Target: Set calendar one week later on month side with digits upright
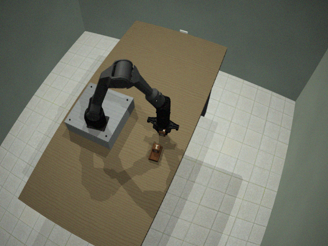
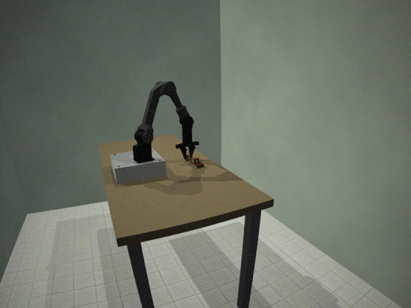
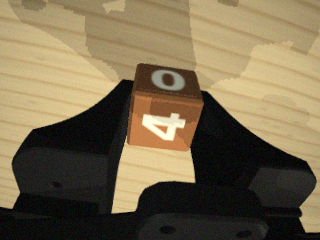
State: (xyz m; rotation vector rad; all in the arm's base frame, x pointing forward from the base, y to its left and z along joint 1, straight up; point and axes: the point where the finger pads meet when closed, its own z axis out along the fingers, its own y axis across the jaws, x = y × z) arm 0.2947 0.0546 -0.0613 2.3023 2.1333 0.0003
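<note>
My hand is right at the cube. Round my hand: brown tray 10 mm behind, 110 mm to the right, 10 mm below.
</note>
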